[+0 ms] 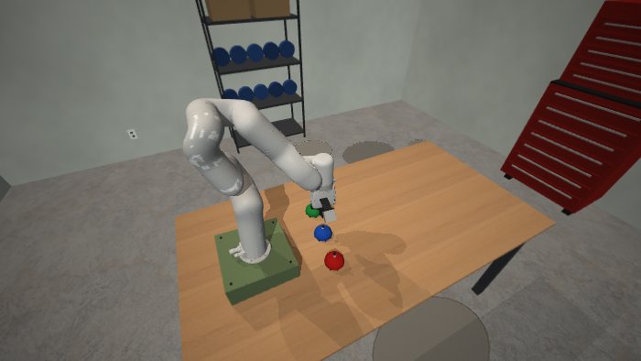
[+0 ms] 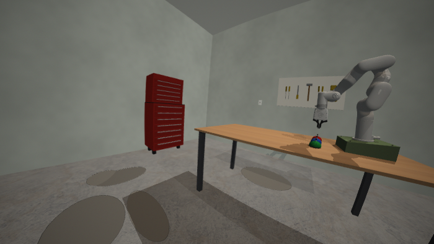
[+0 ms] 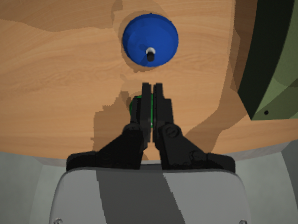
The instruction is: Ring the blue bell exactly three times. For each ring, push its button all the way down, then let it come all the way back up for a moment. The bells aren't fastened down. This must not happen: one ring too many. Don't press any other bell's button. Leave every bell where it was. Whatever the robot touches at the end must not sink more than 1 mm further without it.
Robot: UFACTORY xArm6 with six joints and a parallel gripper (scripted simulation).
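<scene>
The blue bell is 11 cm below my hand. From my hand the other things lie so: red bell 3 cm behind, 15 cm to the right, 11 cm below; then green bell 3 cm ahead, 15 cm to the left, 11 cm below.
</scene>
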